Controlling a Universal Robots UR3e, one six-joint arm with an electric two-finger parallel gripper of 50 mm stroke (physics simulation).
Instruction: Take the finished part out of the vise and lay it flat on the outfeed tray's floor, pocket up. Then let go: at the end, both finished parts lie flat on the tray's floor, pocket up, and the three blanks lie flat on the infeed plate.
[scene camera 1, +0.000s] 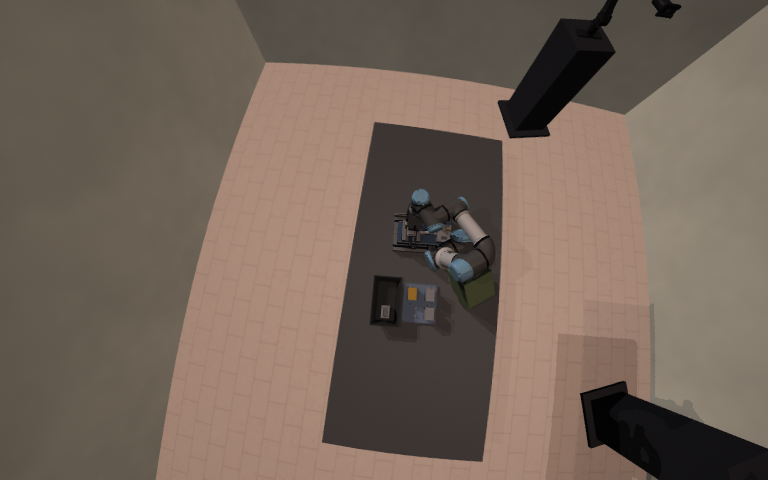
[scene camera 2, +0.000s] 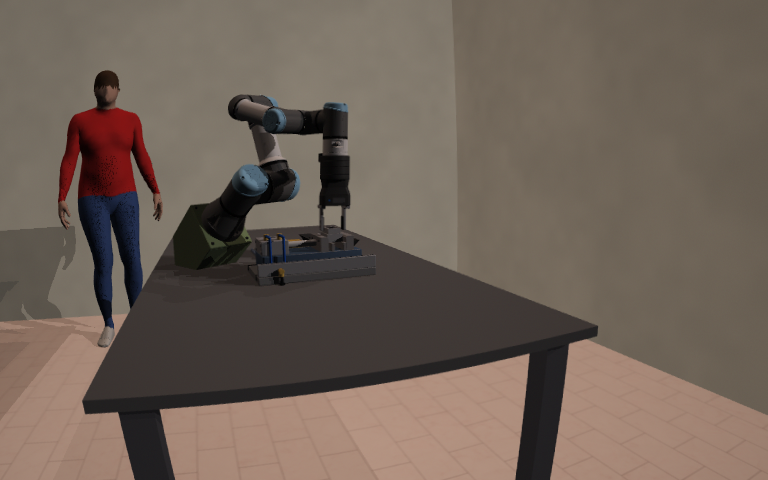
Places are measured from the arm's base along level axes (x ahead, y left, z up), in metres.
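Where they show: gripper, fingertip midpoint: (scene camera 2: 332, 229); arm's base, origin of the base link: (scene camera 2: 221, 223).
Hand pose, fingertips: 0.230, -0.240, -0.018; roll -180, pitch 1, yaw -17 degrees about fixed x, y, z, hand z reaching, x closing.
Each offset is from my fingertips to the centre of the thing, as dx, dy, dz. "spot": to the spot under its first point.
My gripper (scene camera 2: 332, 225) is open and empty, pointing straight down, with its fingertips low at the vise {-0.064, +0.020, -0.060} (scene camera 2: 308, 256) (scene camera 1: 428, 238), around the height of its jaw tops. A small grey block {+0.002, +0.010, -0.012} (scene camera 2: 331, 230), which seems to be the finished part, shows between the fingertips at the jaws; its pocket cannot be made out. In scene camera 1 the wrist hides the fingers. One finished part {+0.178, +0.381, -0.080} (scene camera 1: 385, 311) lies flat in the black outfeed tray {spot: +0.228, +0.319, -0.071} (scene camera 1: 373, 300), near its lower end, pocket up. An orange blank {+0.037, +0.312, -0.083} (scene camera 1: 412, 293) and two grey blanks {-0.050, +0.330, -0.083} (scene camera 1: 430, 294) {-0.032, +0.419, -0.083} (scene camera 1: 429, 313) lie flat on the blue infeed plate {+0.004, +0.365, -0.105} (scene camera 1: 420, 289).
A grey rail {-0.081, -0.067, -0.074} (scene camera 2: 322, 268) runs along the vise's near side in scene camera 2. The arm stands on a green wedge base (scene camera 1: 480, 288) (scene camera 2: 192, 240) beside the vise. The tray has raised walls and adjoins the infeed plate. A person in red (scene camera 2: 107, 152) stands behind the table.
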